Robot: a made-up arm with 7 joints.
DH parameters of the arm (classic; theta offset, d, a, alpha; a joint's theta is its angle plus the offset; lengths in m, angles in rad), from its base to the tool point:
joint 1: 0 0.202 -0.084 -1.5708
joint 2: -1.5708 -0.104 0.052 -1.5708
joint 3: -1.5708 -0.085 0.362 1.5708
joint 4: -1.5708 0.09 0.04 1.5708
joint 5: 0 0.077 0.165 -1.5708
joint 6: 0 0.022 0.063 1.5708
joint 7: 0 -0.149 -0.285 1.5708
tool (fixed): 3.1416 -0.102 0 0
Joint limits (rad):
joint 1: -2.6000..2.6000
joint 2: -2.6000..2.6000
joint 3: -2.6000..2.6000
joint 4: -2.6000..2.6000
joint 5: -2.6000..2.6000
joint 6: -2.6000..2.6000
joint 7: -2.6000..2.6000
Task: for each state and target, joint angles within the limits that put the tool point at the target. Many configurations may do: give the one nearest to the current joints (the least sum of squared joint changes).
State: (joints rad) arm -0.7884 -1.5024 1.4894 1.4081 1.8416 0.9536 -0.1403
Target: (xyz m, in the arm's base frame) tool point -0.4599 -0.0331 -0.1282
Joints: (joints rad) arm -0.3924 -1.7117 1.8014 1.5712 1.9908 1.0345 0.0507
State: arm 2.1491 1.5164 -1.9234 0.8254 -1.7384 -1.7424 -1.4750
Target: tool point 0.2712 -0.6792 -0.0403
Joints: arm 1.9405 0.7428 -1.8256 1.2203 -1.6954 -1.5697 -1.1770
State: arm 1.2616 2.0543 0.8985 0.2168 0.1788 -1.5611 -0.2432
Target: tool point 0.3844 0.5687 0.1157
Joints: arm 0.7592 2.2015 1.4640 0.3866 -0.0911 -1.5992 -0.0046
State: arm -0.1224 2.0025 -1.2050 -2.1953 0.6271 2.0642 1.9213
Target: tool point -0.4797 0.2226 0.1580
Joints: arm -0.3309 2.1121 -1.2933 -2.6000 0.6183 2.2238 1.3601
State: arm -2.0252 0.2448 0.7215 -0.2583 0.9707 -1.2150 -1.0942
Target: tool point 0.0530 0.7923 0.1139
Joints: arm -1.3432 0.5690 -0.1058 0.4334 0.2575 -0.8292 -1.9079
